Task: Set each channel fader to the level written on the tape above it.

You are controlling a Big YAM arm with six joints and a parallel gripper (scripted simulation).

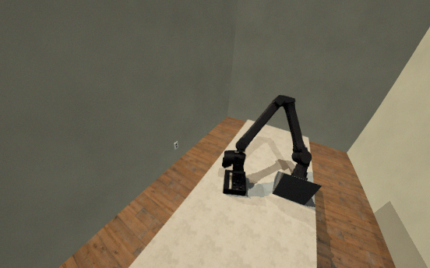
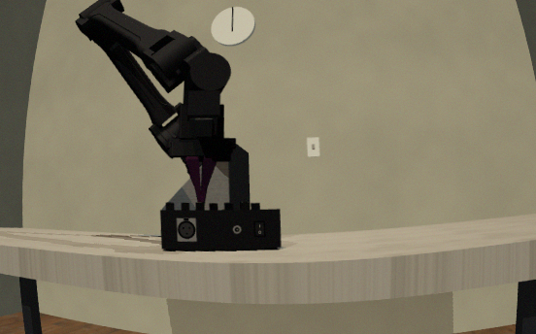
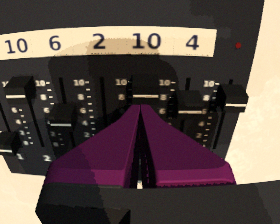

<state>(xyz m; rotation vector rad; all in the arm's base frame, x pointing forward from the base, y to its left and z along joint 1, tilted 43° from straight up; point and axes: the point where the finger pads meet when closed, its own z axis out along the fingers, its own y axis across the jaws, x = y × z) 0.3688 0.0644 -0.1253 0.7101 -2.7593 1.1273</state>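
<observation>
My hand is 10 mm short of the channel 5 fader. Round my hand: channel 6 fader: 20 mm to the right, 20 mm ahead; channel 4 fader: 30 mm behind, 10 mm to the left; fader 3: 40 mm to the left, 20 mm behind.
</observation>
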